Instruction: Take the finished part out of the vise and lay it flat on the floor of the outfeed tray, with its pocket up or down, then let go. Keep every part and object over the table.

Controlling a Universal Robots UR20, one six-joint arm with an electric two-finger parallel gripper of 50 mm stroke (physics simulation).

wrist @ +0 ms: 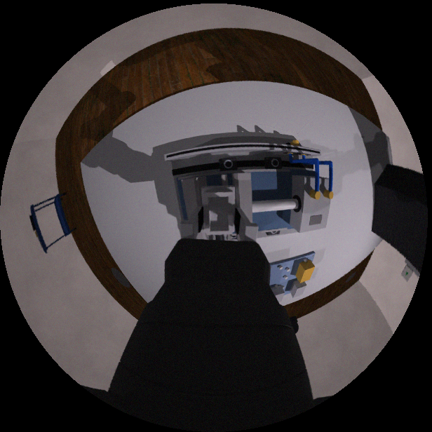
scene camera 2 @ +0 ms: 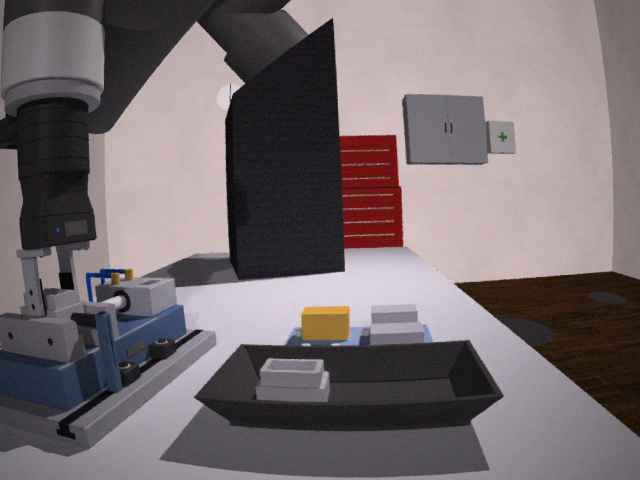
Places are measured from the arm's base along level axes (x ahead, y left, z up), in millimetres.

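Where they show: gripper, between the fingertips: (scene camera 2: 55, 309).
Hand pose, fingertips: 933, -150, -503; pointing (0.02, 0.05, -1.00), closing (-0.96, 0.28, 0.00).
Observation:
Things, the pixels of their top centre, and the offset from my fingertips, as dx, dy, dz.
- finished part, centre of its top: (scene camera 2: 49, 291) -1, -6, +19
- vise, centre of its top: (scene camera 2: 89, 294) -68, +3, +3
- light grey stepped part, centre of its top: (scene camera 2: 292, 365) -5, +242, -50
- blue plate, centre of its top: (scene camera 2: 358, 345) -166, +308, -88
- yellow block, centre of its top: (scene camera 2: 325, 310) -216, +268, -53
The finished part (scene camera 2: 64, 298) (wrist: 220, 212), a light grey block, sits between the jaws of the vise (scene camera 2: 43, 338) (wrist: 244, 185), which has a blue body. My gripper (scene camera 2: 52, 295) (wrist: 218, 214) points down over the vise, with one finger on each side of the part. It is shut on the finished part. The lower part of the block is hidden by the jaws. The dark outfeed tray (scene camera 2: 351, 414) stands right of the vise in the scene view. A light grey stepped part (scene camera 2: 292, 381) with its pocket up lies in the tray's left half.
Behind the tray, a blue plate (scene camera 2: 359, 334) (wrist: 276, 270) carries a yellow block (scene camera 2: 325, 323) (wrist: 305, 271) and grey blocks (scene camera 2: 396, 333) (wrist: 298, 288). A tall black panel (scene camera 2: 286, 170) stands farther back. Blue pipes (scene camera 2: 89, 287) (wrist: 317, 175) rise at the vise's cylinder end.

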